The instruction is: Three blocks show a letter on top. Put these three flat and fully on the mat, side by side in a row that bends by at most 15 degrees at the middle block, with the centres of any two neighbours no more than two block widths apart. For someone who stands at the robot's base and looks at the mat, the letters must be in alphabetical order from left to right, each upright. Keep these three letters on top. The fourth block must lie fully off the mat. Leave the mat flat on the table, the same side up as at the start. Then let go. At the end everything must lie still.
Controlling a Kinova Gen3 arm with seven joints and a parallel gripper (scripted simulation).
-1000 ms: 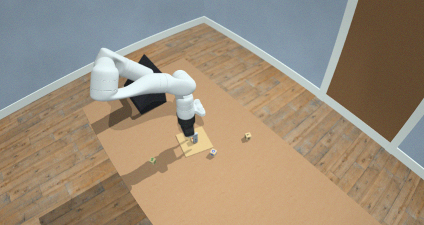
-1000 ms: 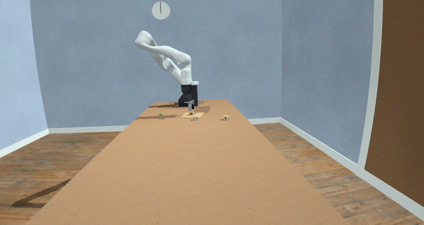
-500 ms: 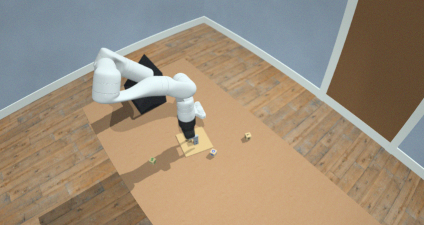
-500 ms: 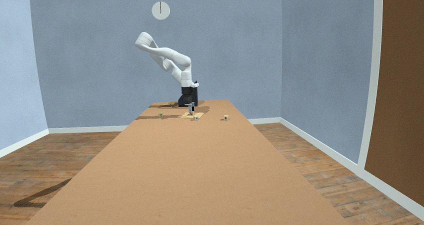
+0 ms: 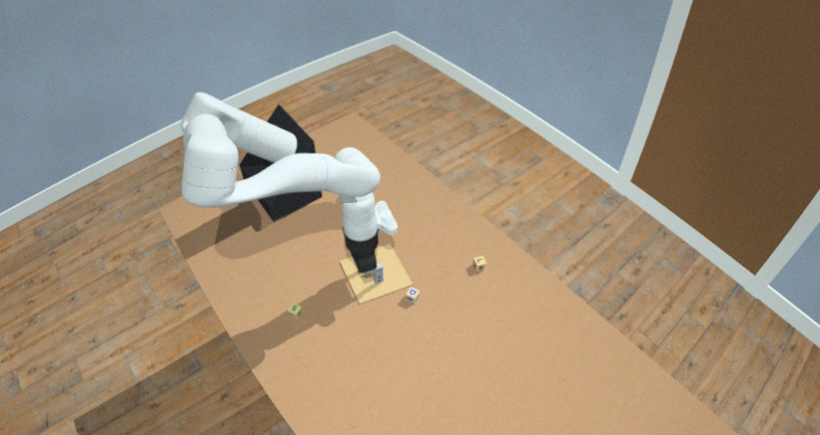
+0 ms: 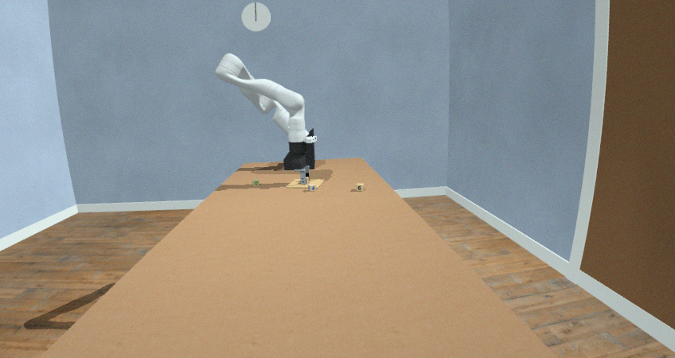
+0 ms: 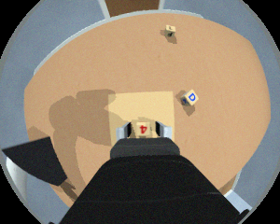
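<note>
My gripper is now 2 cm above the tan mat.
</note>
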